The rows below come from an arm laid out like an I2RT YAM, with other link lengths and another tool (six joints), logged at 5 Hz.
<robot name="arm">
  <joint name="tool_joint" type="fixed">
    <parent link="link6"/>
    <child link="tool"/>
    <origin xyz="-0.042 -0.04 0.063" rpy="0 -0.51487 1.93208"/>
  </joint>
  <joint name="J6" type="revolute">
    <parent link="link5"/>
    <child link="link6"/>
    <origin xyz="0.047 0 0.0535" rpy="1.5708 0 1.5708"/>
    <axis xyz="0 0 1"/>
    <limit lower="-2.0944" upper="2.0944"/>
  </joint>
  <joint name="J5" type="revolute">
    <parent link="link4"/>
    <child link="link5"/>
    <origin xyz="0.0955 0.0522 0.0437" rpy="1.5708 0 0"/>
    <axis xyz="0 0 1"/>
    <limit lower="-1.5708" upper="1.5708"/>
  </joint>
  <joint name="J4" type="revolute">
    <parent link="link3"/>
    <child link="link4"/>
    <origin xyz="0.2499 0.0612 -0.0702" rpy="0 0 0"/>
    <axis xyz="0 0 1"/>
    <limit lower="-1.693" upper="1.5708"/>
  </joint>
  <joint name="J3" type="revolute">
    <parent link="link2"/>
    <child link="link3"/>
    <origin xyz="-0.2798 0 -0.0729" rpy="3.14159 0 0"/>
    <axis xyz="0 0 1"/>
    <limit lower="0" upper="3.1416"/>
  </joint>
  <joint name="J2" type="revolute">
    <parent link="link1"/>
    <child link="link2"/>
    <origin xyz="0.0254 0.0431 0.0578" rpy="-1.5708 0 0"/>
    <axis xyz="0 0 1"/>
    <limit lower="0" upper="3.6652"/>
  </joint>
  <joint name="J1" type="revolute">
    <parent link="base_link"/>
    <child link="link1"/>
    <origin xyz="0 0 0.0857" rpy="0 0 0"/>
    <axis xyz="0 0 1"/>
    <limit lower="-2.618" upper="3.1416"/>
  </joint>
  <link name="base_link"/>
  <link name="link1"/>
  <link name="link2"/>
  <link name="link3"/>
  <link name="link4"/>
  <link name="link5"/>
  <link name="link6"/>
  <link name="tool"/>
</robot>
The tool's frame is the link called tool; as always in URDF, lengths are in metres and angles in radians.
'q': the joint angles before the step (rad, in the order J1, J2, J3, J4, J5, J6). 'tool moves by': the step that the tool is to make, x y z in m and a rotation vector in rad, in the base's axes. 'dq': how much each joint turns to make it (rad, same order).
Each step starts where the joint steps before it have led.
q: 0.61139 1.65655 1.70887 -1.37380 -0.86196 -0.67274
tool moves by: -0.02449 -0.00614 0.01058 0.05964 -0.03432 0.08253
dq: 0.02548 -0.04865 -0.02570 -0.01892 -0.04166 -0.07594
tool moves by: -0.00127 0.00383 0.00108 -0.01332 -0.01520 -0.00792
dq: 0.01431 -0.00402 0.00763 0.01264 0.02492 0.02587
